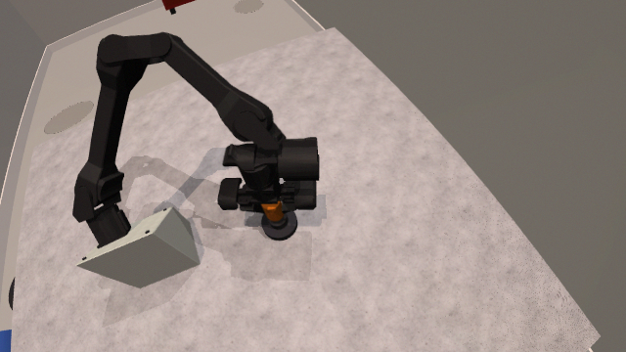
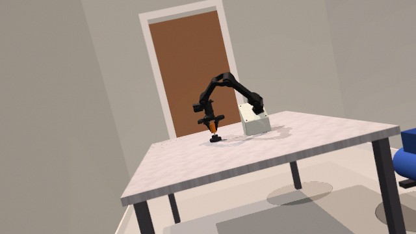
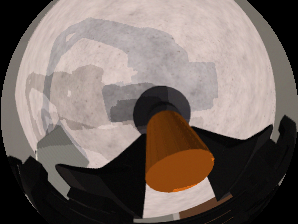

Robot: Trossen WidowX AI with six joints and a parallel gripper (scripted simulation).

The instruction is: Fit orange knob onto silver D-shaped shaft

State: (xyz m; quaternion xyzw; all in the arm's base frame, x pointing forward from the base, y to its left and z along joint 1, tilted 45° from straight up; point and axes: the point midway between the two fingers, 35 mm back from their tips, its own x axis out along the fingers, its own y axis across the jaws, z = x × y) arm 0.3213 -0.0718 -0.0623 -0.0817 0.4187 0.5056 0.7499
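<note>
My gripper tip is now 3 cm below the orange knob. Round my gripper tip: black round pedestal: 4 cm below.
</note>
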